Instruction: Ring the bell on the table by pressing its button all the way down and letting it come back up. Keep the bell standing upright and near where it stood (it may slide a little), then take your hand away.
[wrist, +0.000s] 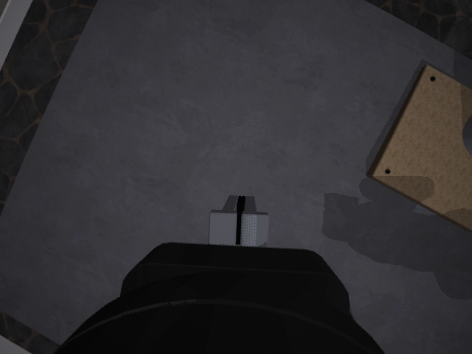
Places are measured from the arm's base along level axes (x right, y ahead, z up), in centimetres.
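Pixels of known places: gripper, between the fingertips: (241, 212).
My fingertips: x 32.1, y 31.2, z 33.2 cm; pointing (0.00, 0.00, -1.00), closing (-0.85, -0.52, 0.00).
Observation:
Behind a point stands the place of what it marks.
My gripper (241, 212) {x 32.1, y 31.2, z 33.2 cm} is shut, its two grey fingers pressed together with nothing between them. It points down over the dark grey table top (150, 105) {x 54.4, y 29.8, z -2.1 cm}. The bell and its button do not show in the wrist view. The black gripper body covers the lower middle of the view and hides the table behind it, so I cannot tell whether the bell stands there.
A tan wooden board (425, 145) {x 8.7, y 8.0, z 0.3 cm} with small dark holes lies at the right, partly cut off by the view's edge. Part of a dark round shape (468, 135) {x 3.8, y 2.6, z 1.5 cm} shows on it. A dark shadow falls below and left of the board. Brown-veined stone floor (32, 65) shows beyond the table's edges.

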